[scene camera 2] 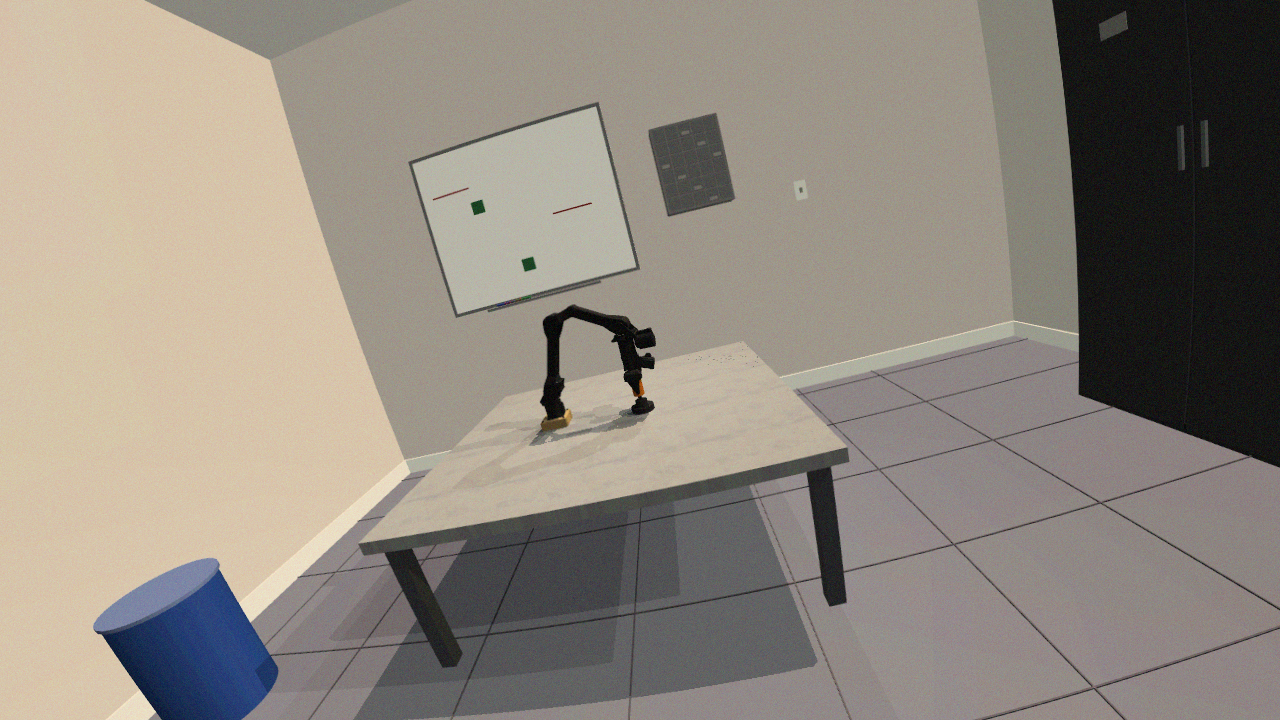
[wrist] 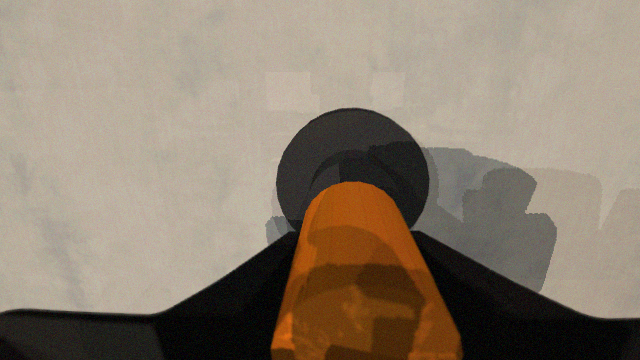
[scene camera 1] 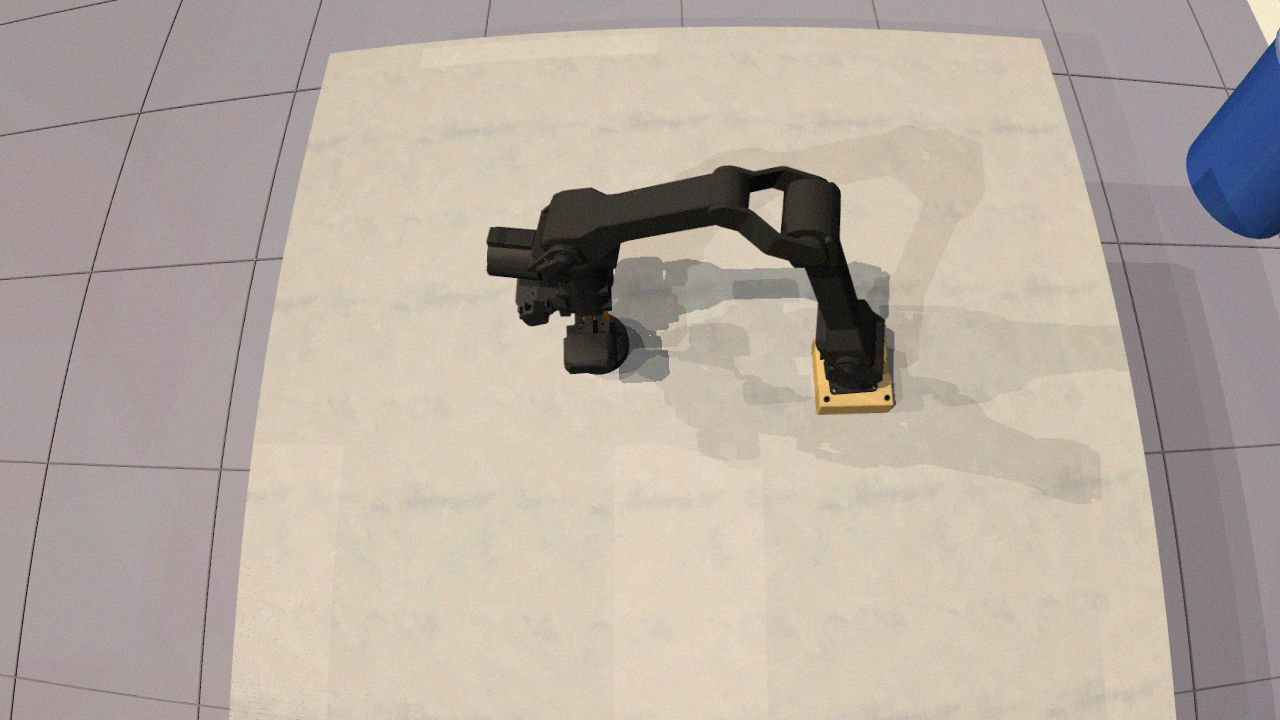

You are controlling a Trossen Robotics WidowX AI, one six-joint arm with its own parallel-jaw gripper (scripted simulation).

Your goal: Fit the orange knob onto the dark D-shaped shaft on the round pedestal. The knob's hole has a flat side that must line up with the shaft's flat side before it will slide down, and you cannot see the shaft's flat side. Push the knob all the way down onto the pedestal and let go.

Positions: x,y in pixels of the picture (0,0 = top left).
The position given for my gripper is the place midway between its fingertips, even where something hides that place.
Labels:
My gripper shows in scene camera 2 (638,392), in the wrist view (353,242) and in scene camera 1 (596,326).

